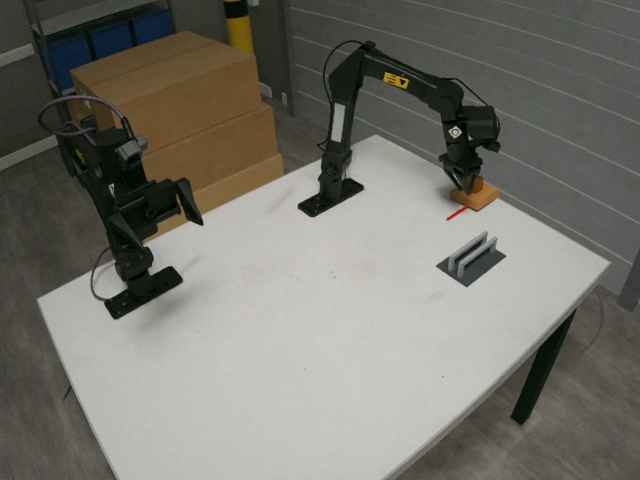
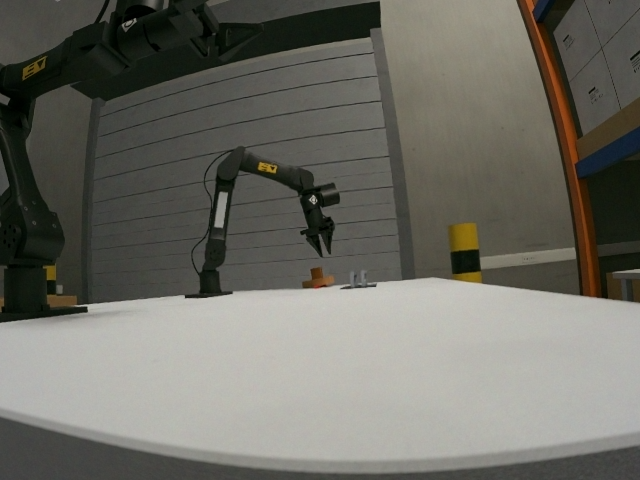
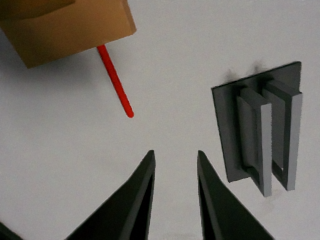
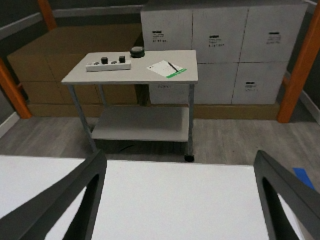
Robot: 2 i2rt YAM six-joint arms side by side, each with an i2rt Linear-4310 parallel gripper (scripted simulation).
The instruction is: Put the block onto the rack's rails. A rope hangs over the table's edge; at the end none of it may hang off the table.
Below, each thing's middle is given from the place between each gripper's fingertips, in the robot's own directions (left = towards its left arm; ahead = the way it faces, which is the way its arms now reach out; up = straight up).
Labels:
Right now my left hand [image 1: 465,192] is 60 mm past the orange block [image 1: 482,194], 120 mm to the right of it and 80 mm above it. Also, from my left hand: rack [image 1: 466,271]: 110 mm ahead, 90 mm to the right, 90 mm below.
Now: right hand [image 1: 174,237] 66 cm to the right of the rack, 38 cm above it and 6 cm short of it. Round my right hand: orange block 87 cm to the left, 37 cm below, 11 cm behind.

